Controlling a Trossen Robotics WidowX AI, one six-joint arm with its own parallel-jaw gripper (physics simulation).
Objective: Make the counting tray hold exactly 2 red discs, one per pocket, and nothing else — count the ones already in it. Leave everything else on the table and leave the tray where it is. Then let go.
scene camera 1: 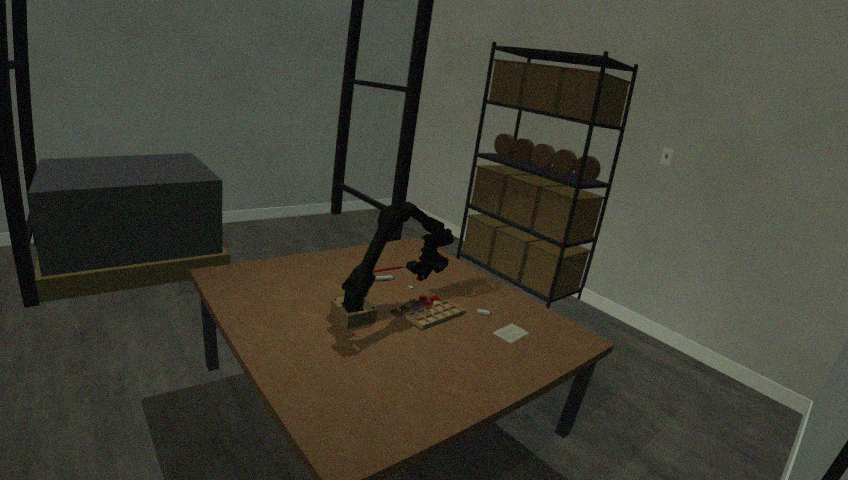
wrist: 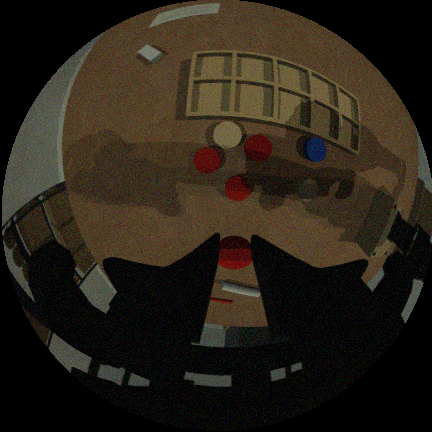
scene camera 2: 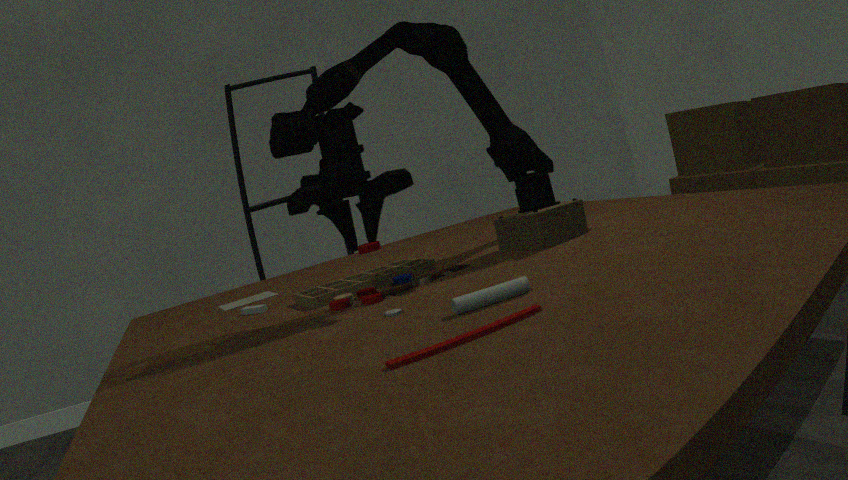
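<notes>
My gripper [scene camera 1: 421,276] [scene camera 2: 361,246] [wrist: 234,238] is shut on a red disc [scene camera 2: 368,247] [wrist: 234,254] and holds it in the air above the table, on the near side of the tray in the wrist view. The wooden counting tray [scene camera 1: 443,319] [scene camera 2: 309,301] [wrist: 234,80] has two rows of pockets. No disc shows in its pockets in the wrist view; part lies in shadow. Three red discs lie on the table beside the tray: one red disc [wrist: 207,160], another red disc [wrist: 258,147] and a third red disc [wrist: 237,188].
A beige disc [wrist: 227,134], blue disc [wrist: 315,149] and grey disc [wrist: 308,189] lie near the tray. A small white disc [scene camera 2: 392,312], white cylinder [scene camera 2: 490,295], red rod [scene camera 2: 464,337], white block [wrist: 150,53] and paper [scene camera 1: 510,333] lie farther out.
</notes>
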